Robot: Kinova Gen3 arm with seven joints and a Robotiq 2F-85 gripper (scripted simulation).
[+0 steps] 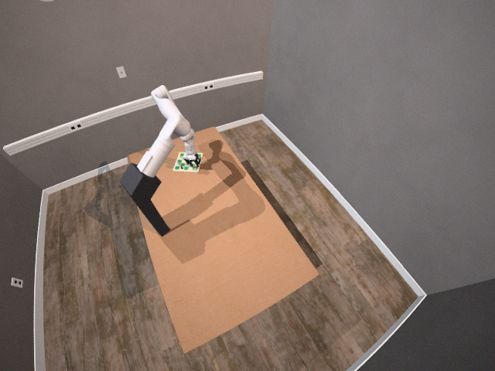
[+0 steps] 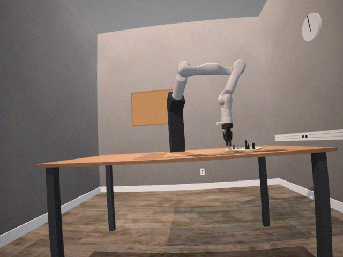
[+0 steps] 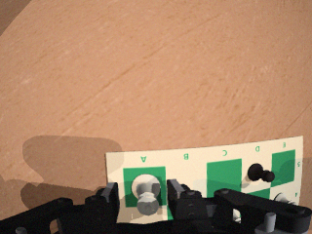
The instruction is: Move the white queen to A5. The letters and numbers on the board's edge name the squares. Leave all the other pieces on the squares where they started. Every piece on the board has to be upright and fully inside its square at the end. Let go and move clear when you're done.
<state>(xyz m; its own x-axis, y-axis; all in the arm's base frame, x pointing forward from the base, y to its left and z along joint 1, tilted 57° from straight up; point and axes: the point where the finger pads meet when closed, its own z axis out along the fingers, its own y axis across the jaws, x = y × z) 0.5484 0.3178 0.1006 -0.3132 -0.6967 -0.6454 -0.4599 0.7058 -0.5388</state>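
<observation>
The white queen lies 2 cm below my hand. Also, from my hand: cream chessboard (11 cm to the left, 5 cm below, 2 cm behind).
</observation>
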